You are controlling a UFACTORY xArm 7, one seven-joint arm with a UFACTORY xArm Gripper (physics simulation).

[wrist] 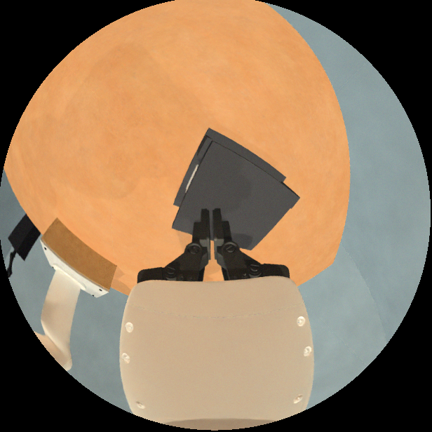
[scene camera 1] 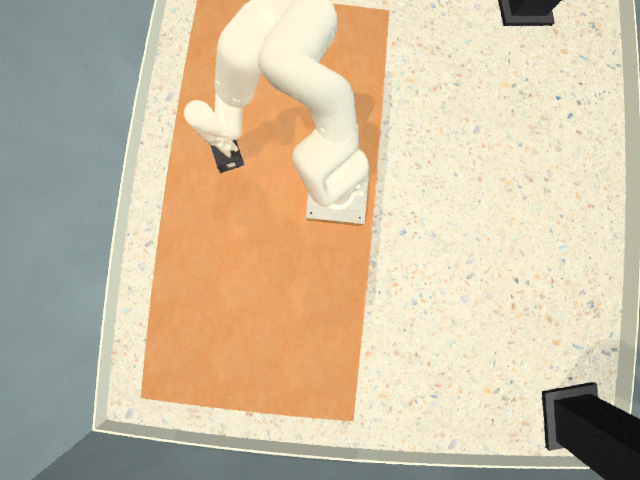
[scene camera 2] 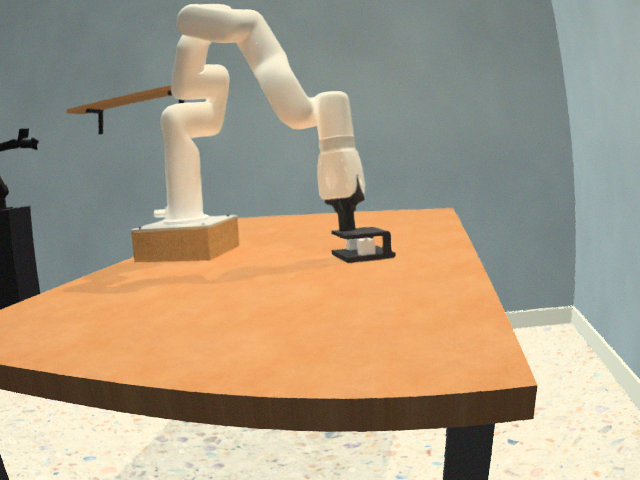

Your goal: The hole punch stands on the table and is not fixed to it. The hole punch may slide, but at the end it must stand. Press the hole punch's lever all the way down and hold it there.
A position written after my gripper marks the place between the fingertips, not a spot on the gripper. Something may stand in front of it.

I see my gripper (scene camera 2: pixel 347 230) and a hole punch (scene camera 2: pixel 357 250).
The hole punch shows as well in the wrist view (wrist: pixel 210 134). My gripper shows as well in the wrist view (wrist: pixel 211 219).
